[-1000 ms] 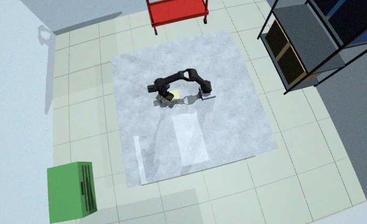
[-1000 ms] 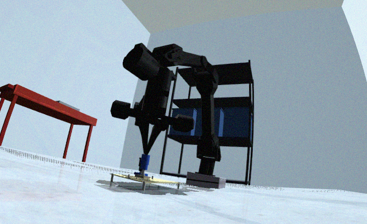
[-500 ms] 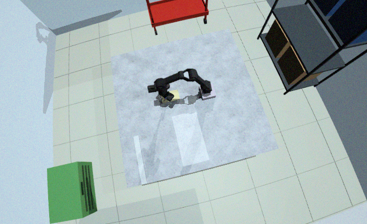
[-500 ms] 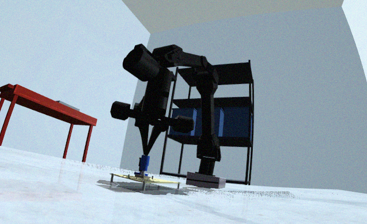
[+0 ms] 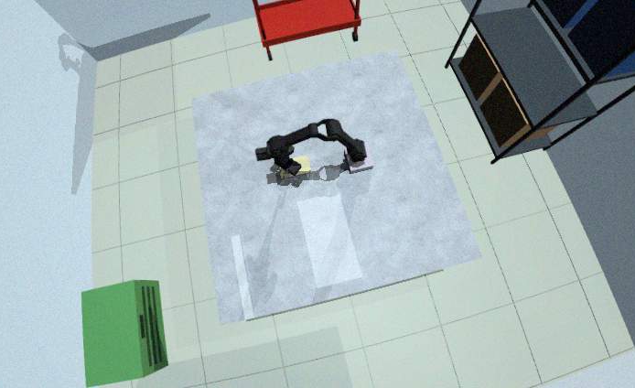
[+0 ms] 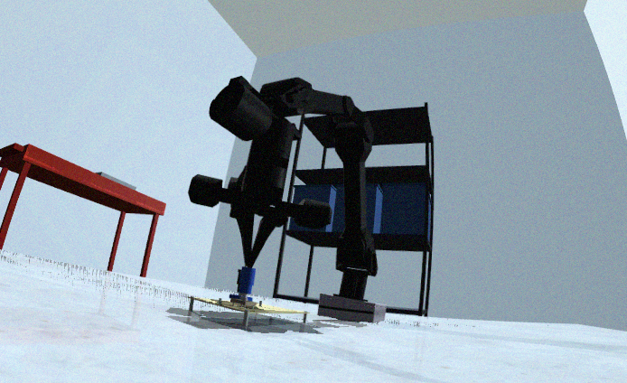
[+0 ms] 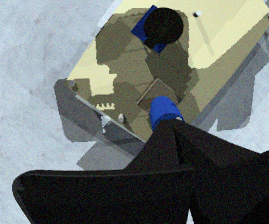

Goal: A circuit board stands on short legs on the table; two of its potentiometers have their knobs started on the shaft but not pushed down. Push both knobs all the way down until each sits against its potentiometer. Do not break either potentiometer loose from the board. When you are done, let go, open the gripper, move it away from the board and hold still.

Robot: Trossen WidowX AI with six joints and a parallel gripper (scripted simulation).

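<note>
My gripper tip is now 10 mm above the knob.
</note>
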